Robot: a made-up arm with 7 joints. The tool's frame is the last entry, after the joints. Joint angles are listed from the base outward. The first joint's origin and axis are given. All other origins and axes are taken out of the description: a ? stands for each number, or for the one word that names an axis. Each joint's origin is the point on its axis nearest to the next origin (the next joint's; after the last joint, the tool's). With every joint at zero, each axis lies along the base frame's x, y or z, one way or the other. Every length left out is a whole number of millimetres.
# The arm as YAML. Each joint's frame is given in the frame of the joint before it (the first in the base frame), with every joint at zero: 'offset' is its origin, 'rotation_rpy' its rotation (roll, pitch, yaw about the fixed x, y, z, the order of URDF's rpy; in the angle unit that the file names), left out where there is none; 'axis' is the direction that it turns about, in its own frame. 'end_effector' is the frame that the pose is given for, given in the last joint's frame.
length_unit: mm
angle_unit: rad
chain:
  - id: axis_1
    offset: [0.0, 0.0, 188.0]
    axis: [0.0, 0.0, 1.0]
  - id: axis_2
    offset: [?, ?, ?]
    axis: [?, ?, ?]
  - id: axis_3
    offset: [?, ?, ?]
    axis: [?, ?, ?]
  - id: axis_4
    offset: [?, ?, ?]
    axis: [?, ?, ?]
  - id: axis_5
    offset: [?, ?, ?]
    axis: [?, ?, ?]
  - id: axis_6
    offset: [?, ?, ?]
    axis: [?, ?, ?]
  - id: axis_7
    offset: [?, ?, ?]
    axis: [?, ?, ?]
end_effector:
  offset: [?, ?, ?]
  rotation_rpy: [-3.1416, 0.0, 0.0]
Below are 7 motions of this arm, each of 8 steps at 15 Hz.
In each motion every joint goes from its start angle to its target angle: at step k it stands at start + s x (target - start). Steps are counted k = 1, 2, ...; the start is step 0. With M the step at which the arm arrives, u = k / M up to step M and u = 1 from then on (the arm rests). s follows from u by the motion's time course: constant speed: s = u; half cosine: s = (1 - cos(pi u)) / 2; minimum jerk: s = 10 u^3 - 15 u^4 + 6 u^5.
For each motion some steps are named. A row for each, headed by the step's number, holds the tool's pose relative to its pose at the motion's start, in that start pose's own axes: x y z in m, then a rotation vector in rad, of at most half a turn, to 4 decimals.
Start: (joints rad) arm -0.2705 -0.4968 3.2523 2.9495 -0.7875 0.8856 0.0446
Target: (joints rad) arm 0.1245 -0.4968 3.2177 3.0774 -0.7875 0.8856 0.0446
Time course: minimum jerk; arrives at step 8
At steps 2, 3, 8:
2: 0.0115 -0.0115 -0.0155 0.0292 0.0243 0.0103
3: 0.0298 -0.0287 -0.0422 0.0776 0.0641 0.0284
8: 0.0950 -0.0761 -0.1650 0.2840 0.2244 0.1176

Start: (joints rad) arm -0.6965 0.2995 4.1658 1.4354 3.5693 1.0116 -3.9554
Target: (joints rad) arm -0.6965 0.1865 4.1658 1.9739 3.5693 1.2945 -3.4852
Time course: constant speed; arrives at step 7
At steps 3, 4, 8:
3: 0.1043 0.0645 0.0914 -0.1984 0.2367 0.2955
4: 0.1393 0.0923 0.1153 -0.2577 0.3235 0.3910
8: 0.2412 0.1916 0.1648 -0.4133 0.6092 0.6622

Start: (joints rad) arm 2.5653 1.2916 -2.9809 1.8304 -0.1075 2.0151 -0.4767
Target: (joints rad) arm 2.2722 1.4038 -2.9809 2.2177 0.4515 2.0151 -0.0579
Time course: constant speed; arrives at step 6
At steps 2, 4, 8:
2: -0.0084 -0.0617 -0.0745 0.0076 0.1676 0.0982
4: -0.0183 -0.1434 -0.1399 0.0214 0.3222 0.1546
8: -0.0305 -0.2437 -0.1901 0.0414 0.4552 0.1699

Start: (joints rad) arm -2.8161 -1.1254 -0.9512 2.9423 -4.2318 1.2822 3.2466
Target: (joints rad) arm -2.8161 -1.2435 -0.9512 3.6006 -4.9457 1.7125 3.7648
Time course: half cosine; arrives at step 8
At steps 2, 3, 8:
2: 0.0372 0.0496 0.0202 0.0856 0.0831 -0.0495
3: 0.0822 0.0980 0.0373 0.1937 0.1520 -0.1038
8: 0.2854 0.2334 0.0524 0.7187 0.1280 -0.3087

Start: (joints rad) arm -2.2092 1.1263 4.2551 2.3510 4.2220 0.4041 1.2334
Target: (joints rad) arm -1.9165 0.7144 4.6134 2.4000 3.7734 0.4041 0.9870
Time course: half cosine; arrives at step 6
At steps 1, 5, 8:
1: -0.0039 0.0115 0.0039 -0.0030 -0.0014 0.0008
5: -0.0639 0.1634 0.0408 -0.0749 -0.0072 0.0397
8: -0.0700 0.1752 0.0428 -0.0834 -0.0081 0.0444

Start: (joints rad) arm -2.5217 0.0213 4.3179 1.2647 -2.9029 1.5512 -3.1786
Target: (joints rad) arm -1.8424 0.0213 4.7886 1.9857 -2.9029 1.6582 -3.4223
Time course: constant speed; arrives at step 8
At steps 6, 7, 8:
6: 0.4137 -0.4622 0.1013 -0.0381 0.3633 0.7919
7: 0.5081 -0.4808 0.1113 -0.0999 0.3958 0.9251
8: 0.5993 -0.4809 0.1223 -0.1757 0.4156 1.0556

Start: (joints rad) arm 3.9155 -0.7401 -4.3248 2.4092 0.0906 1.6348 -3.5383
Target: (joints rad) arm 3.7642 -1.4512 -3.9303 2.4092 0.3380 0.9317 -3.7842
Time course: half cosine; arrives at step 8
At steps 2, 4, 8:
2: -0.0468 0.0688 0.0438 0.0083 -0.0362 -0.1236
4: -0.1158 0.2389 0.1793 -0.0270 -0.1082 -0.3911
8: -0.0992 0.4615 0.4098 -0.1771 -0.1799 -0.6540

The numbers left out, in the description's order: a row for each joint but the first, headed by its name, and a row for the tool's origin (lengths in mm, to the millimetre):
axis_2: xyz 0.0 0.0 0.0, axis 0.0 1.0 0.0
axis_3: xyz 0.0 0.0 277.0, axis 0.0 0.0 1.0
axis_4: xyz 72.0 0.0 0.0, axis 0.0 -1.0 0.0
axis_5: xyz 106.0 0.0 -467.0, axis 0.0 0.0 -1.0
axis_6: xyz 0.0 0.0 0.0, axis 0.0 1.0 0.0
axis_7: xyz 113.0 0.0 -145.0, axis 0.0 0.0 -1.0
tool: xyz 0.0 0.0 0.0

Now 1 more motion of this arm.
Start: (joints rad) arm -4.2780 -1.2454 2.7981 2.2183 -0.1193 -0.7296 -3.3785
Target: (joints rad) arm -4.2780 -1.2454 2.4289 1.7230 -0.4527 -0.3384 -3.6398
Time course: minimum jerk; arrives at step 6
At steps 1, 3, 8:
1: 0.0124 0.0021 -0.0009 -0.0144 0.0301 -0.0295
3: 0.1813 0.0032 -0.0439 -0.2034 0.4298 -0.4016
8: 0.3496 -0.0519 -0.1555 -0.4178 0.8760 -0.7550

